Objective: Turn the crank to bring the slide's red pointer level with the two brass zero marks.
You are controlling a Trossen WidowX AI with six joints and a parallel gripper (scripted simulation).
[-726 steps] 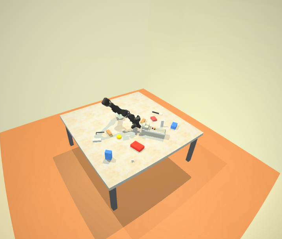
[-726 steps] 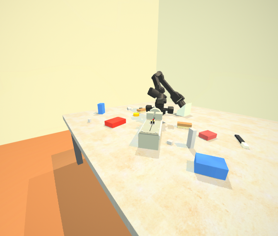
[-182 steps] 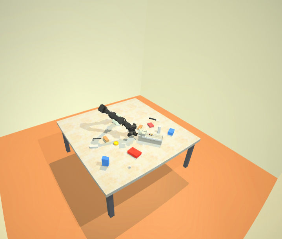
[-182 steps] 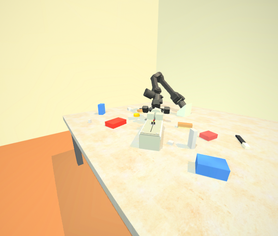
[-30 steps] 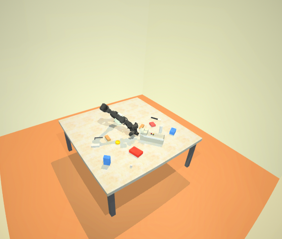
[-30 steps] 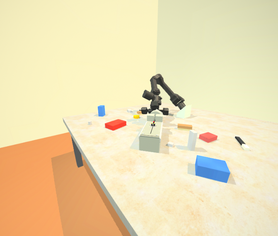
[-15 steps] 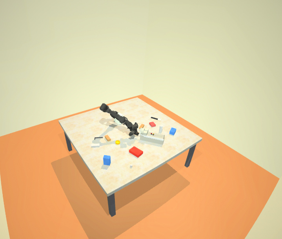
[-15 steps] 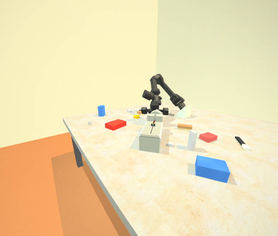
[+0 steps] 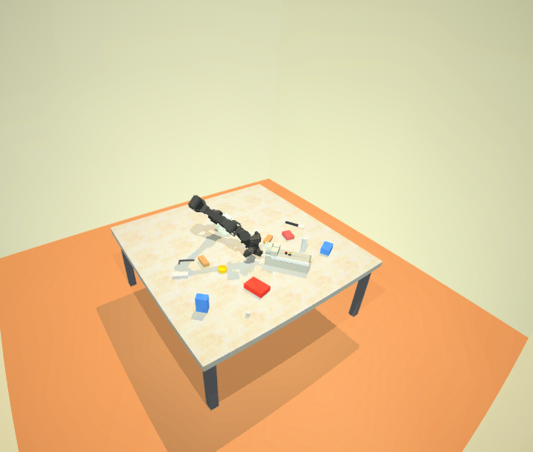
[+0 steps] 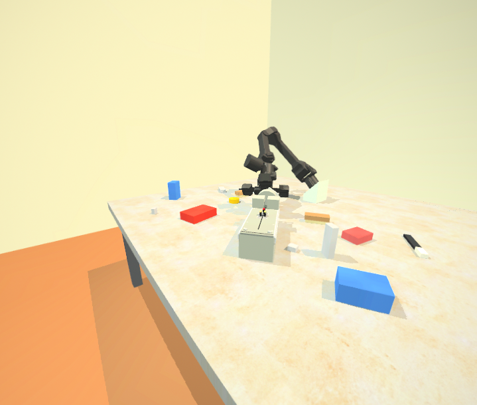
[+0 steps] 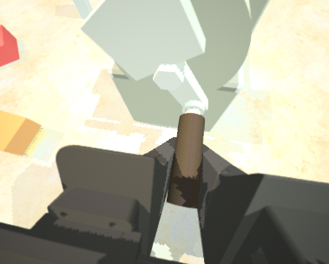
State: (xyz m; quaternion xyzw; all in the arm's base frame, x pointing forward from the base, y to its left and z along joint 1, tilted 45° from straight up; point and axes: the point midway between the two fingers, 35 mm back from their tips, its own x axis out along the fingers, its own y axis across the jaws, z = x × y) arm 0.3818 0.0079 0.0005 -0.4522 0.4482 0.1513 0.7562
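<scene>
The crank lies 10 mm to the left of my gripper tip and 40 mm above it. The rest, counted from my gripper tip: brown crank handle 10 mm behind, 10 mm to the right, 30 mm above; red pointer 100 mm ahead, 100 mm to the left, 40 mm above; yellow disc 40 mm behind, 240 mm to the right, 30 mm below.
</scene>
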